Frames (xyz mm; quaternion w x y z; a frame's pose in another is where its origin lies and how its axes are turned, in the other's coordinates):
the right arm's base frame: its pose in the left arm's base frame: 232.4 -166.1 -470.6 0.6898 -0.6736 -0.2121 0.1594
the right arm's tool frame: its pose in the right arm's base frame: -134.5 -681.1 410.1 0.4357 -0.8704 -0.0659 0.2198
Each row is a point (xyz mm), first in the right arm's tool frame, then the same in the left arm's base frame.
Working: the right arm's tool frame: its pose in the left arm's base frame: -136.1 90.9 199.0 0.3348 0.9300 0.1286 -0.0808

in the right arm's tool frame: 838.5 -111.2 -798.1
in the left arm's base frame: 682.5 842.1 542.6
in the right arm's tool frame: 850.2 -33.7 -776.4
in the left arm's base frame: 714.9 772.8 569.9
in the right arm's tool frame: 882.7 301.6 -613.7
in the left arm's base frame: 833.8 425.0 639.9
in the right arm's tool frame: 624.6 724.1 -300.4
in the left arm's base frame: 691.4 -138.2 716.3
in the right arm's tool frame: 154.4 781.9 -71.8
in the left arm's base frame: 245.1 -415.2 687.8
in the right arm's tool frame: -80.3 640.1 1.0
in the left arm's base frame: -25.0 -400.1 602.5
